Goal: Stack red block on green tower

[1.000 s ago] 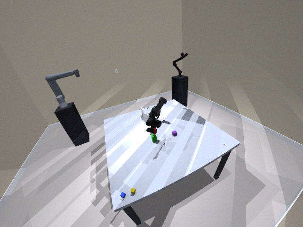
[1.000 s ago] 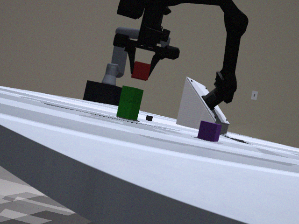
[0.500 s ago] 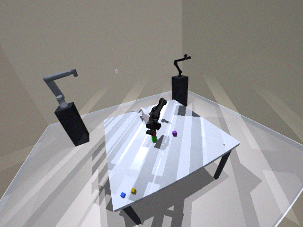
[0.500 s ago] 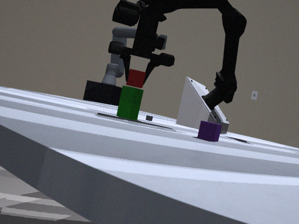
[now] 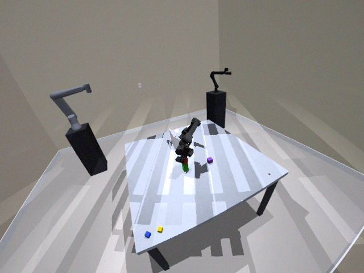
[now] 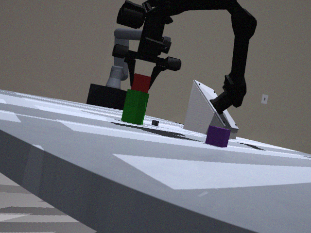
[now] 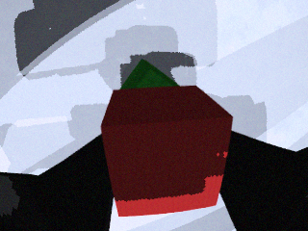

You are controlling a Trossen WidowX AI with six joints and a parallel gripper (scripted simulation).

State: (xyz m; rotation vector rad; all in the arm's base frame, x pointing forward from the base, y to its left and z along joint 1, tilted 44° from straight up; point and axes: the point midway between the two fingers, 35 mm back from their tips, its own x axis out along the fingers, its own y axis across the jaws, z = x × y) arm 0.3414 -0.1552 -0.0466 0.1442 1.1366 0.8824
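The red block is 10 mm above my gripper tip. Round my gripper tip: small black cube 120 mm behind, 90 mm below, 20 mm to the left; then yellow block 400 mm to the right, 390 mm ahead, 80 mm below; then purple block 240 mm to the left, 80 mm below, 40 mm ahead.
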